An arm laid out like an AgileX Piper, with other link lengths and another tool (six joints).
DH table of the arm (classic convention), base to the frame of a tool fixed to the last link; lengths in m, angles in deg. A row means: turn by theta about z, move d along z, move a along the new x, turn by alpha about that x. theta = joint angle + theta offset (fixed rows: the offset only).
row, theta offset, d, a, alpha
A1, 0, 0.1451, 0, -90
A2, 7.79, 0, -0.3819, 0
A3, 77.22, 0, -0.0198, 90
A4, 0, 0.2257, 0, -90
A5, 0, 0, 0, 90
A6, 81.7, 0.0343, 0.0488, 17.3
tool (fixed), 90, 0.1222, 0, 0
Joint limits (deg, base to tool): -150..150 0..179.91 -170..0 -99.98..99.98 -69.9..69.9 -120..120
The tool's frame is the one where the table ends.
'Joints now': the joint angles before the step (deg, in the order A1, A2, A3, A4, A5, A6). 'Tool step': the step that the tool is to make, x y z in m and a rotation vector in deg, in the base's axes. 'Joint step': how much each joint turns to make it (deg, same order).
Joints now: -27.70, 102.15, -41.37, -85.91, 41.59, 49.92
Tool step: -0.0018, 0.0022, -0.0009, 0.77, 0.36, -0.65
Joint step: 0.00, 0.00, 0.00, 1.60, 0.00, -1.03
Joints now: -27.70, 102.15, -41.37, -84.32, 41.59, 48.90
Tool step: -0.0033, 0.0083, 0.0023, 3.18, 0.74, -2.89
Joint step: 0.00, -0.51, -1.46, 8.39, 0.36, -6.16
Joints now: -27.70, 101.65, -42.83, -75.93, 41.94, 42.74
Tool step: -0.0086, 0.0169, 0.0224, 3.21, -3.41, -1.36
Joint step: -0.01, -5.58, -0.89, 10.09, -0.81, -8.31
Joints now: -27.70, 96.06, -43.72, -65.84, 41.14, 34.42
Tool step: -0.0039, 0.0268, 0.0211, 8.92, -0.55, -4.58
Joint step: 0.00, -3.23, -4.83, 20.67, 4.79, -15.87
